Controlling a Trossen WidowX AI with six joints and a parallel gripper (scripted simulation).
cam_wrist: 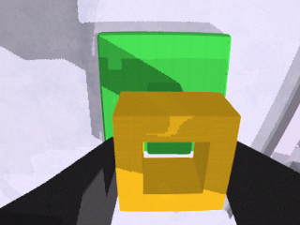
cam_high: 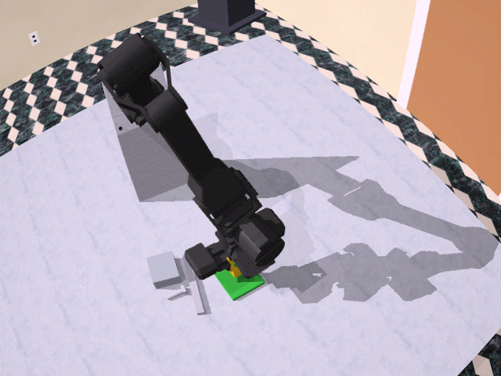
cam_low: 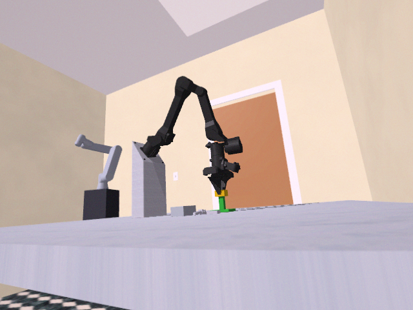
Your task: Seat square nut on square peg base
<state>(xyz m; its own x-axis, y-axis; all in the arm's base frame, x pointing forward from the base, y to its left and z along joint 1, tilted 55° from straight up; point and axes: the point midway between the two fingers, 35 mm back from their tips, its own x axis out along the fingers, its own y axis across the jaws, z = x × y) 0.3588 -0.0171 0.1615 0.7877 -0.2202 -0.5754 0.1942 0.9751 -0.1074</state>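
Right now my hand is 100 mm above the small cube, 80 mm past it and 20 mm to the right of it. Also, from my hand: tile (100 mm to the left, 100 mm below, 80 mm behind); long grey bar (100 mm below, 80 mm to the right, 70 mm behind); small grey piece (110 mm to the right, 90 mm below, 70 mm behind).
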